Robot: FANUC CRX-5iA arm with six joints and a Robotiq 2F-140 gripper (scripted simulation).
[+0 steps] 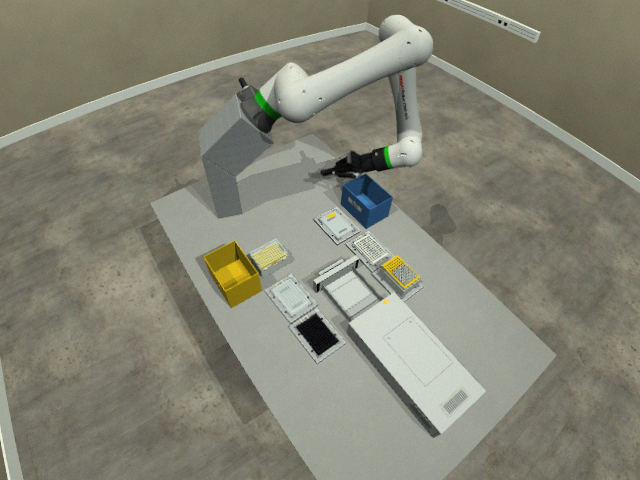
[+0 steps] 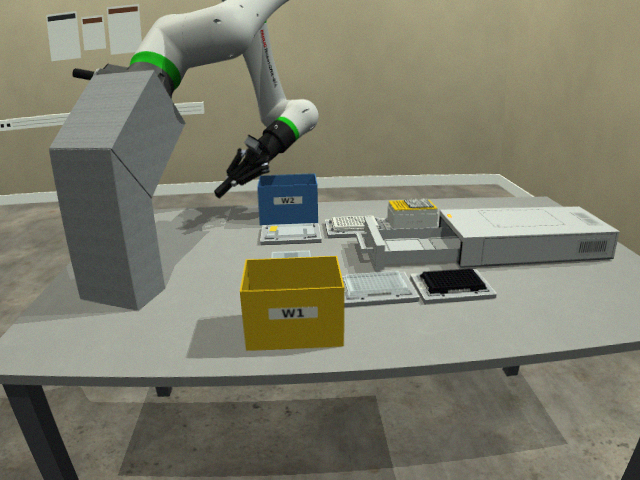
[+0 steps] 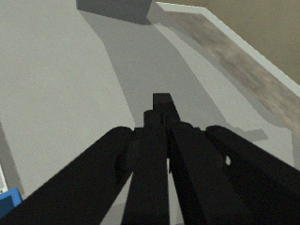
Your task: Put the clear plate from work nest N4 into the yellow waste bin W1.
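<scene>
Right now my hand is 43 cm short of the clear plate, 38 cm to the left of it and 10 cm above it. Round my hand: blue bin W2: 17 cm ahead, 9 cm to the left, 8 cm below; then lidded plate: 20 cm ahead, 11 cm below, 6 cm to the right; then white plate: 38 cm ahead, 10 cm below, 1 cm to the right.
</scene>
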